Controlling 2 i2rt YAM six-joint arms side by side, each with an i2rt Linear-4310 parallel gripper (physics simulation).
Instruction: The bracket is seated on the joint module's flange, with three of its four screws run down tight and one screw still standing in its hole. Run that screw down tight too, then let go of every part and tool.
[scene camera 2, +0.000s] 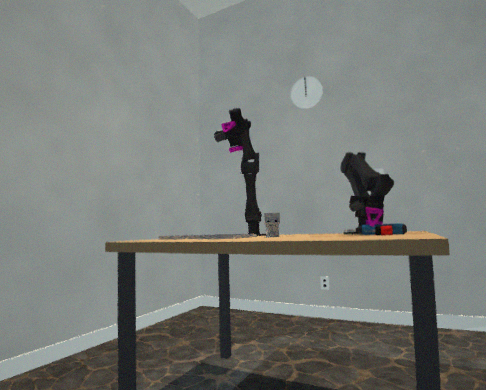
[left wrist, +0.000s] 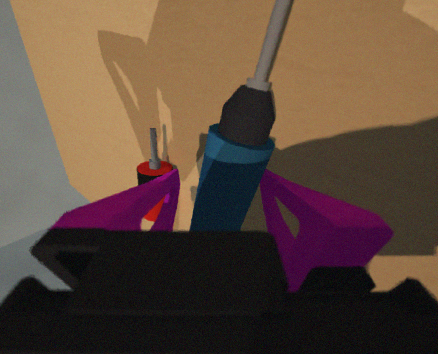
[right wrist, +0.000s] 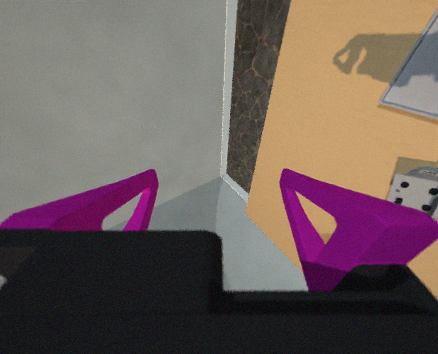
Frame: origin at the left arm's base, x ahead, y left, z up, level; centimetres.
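Where they show: left gripper, fingertip midpoint: (left wrist: 219, 176); right gripper, fingertip midpoint: (scene camera 2: 228, 142) (right wrist: 219, 176).
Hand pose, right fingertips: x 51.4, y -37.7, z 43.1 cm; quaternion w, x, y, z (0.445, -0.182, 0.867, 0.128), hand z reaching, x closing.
After its pixels a point has its place.
A blue-handled driver (scene camera 2: 399, 229) @[z 1.9, x 18.7, y 21.9 cm] (left wrist: 227, 185) @[z 3.9, x 18.3, y 10.0 cm] with a black collar and grey shaft lies on the table. My left gripper (scene camera 2: 374, 223) @[z 1.7, x 19.7, y 11.5 cm] (left wrist: 219, 176) @[z 1.7, x 19.7, y 11.5 cm] is low over it, partly open, with one finger on each side of the handle; the handle is not clamped. My right gripper (scene camera 2: 231, 137) @[z 43.1, x 51.4, y -37.7 cm] (right wrist: 219, 176) @[z 43.1, x 51.4, y -37.7 cm] is wide open and empty, raised high above the table. A small grey block-like assembly (scene camera 2: 272, 225) (right wrist: 415, 192) stands near the base of the right arm; dark round spots show on its pale face. The bracket and its screws cannot be made out separately.
A short red-and-black driver (scene camera 2: 386, 230) @[z 1.8, x 26.8, y 20.1 cm] (left wrist: 154, 168) @[z 2.1, x 26.0, y 15.6 cm] lies beside the blue one, close to the outer side of a left finger. A flat pale tray or mat (scene camera 2: 200, 236) @[z 1.1, x 58.6, y -49.8 cm] (right wrist: 417, 92) @[z 0.4, x 49.8, y -37.3 cm] lies on the table (scene camera 2: 275, 247) @[z -1.9, x 70.3, y 4.0 cm] left of the grey assembly in scene camera 2.
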